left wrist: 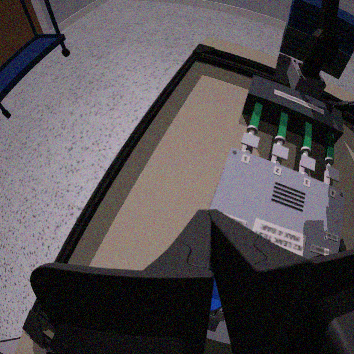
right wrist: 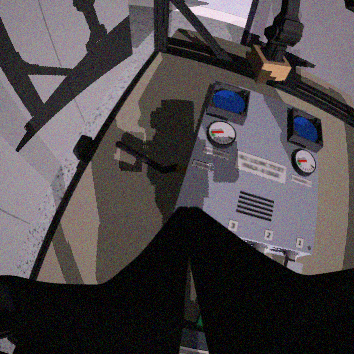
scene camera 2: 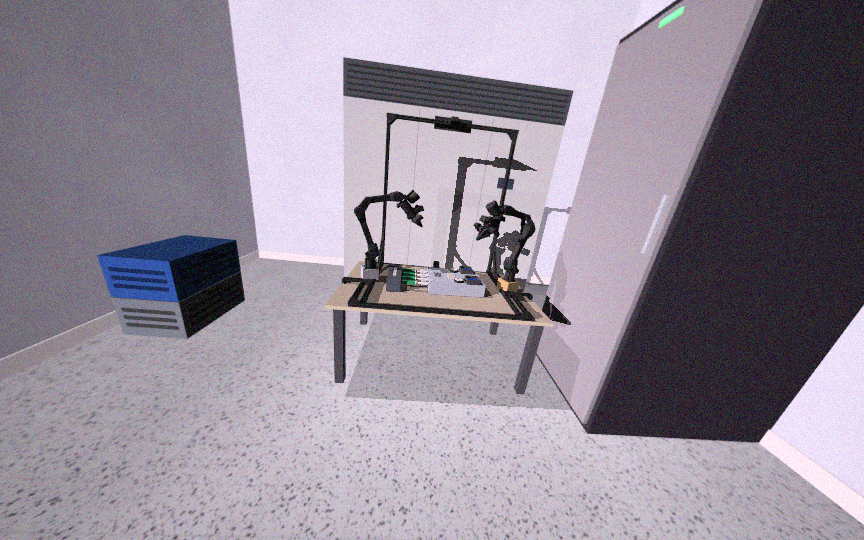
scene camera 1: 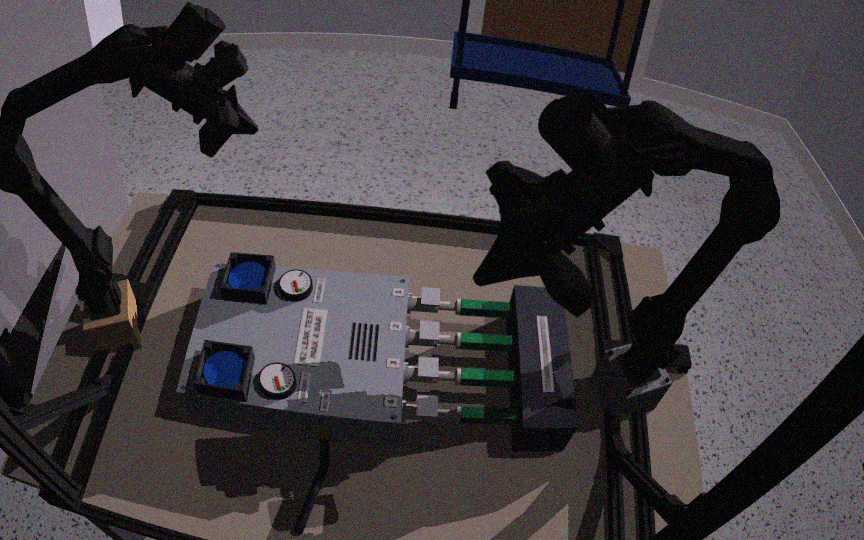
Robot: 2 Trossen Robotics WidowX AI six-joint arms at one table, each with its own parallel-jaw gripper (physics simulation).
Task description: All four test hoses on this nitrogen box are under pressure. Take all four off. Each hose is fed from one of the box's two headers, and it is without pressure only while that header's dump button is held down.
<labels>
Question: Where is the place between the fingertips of my right gripper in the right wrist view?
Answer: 186, 216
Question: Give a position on a grey nitrogen box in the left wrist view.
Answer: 289, 208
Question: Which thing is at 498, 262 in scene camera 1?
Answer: My right gripper.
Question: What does my right gripper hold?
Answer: Nothing.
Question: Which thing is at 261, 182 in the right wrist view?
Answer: A grey nitrogen box.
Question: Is my left gripper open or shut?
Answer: Shut.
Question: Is my right gripper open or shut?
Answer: Shut.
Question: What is my left gripper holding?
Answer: Nothing.
</labels>
